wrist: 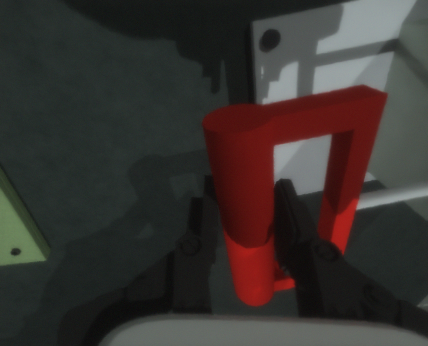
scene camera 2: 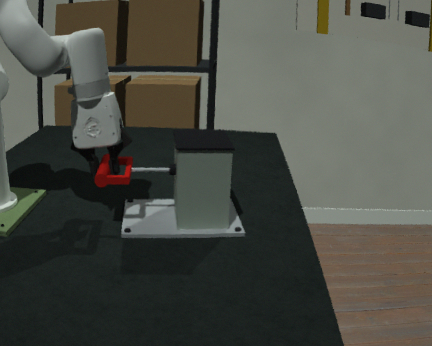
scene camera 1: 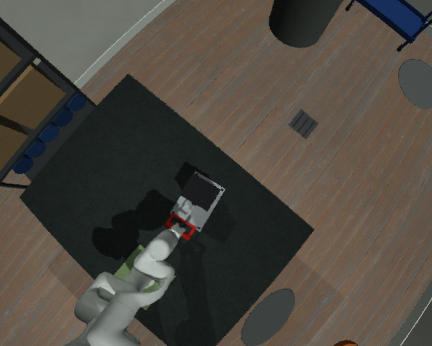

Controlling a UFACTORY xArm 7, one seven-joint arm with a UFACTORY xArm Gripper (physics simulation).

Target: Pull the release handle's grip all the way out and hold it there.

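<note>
The red grip (scene camera 1: 189,236) (scene camera 2: 101,178) (wrist: 245,185) of the release handle is a loop with a round bar on its outer side. A light metal rod (scene camera 2: 151,169) (wrist: 392,196) joins it to the upright grey-green housing (scene camera 2: 203,190), which has a black top (scene camera 1: 202,191) and stands on a pale base plate (scene camera 2: 155,232) (wrist: 295,65). A long stretch of rod shows between grip and housing. My gripper (scene camera 2: 105,170) (wrist: 243,195) is shut on the round bar, one finger outside it and the other inside the loop. In the scene camera 1 view the arm's wrist partly hides the fingers.
The dark mat (scene camera 1: 125,125) (scene camera 2: 200,300) lies under the device. The arm's green mounting plate (scene camera 1: 127,265) (scene camera 2: 22,210) (wrist: 20,230) is on the handle's outer side. A rack (scene camera 2: 212,75) with cardboard boxes (scene camera 2: 162,100) stands behind. A dark bin (scene camera 1: 302,22) stands on the floor.
</note>
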